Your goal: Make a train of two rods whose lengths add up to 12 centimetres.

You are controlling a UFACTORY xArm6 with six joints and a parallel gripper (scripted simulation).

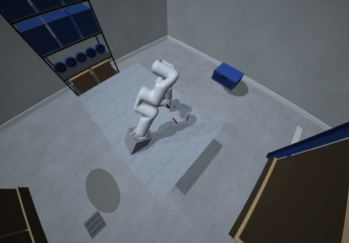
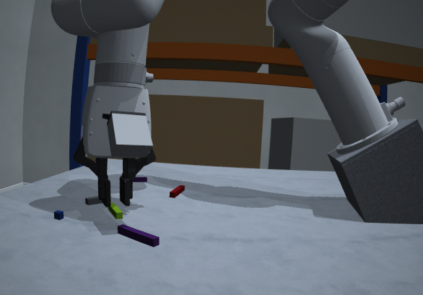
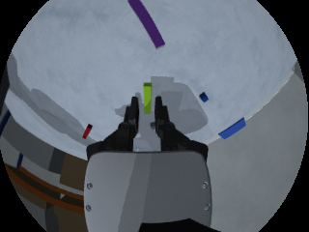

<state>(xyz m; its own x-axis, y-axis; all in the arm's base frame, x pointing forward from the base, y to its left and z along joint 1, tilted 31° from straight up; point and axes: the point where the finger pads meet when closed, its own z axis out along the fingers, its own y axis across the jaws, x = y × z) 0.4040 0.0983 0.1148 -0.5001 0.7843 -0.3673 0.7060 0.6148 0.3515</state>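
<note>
Right now my hand is 30 mm above the lime rod. From my hand the other things lie so: red rod 160 mm to the right, 70 mm behind, 30 mm below; small blue rod 70 mm ahead, 60 mm to the left, 30 mm below; grey rod 50 mm ahead, 40 mm to the right, 30 mm below.
</note>
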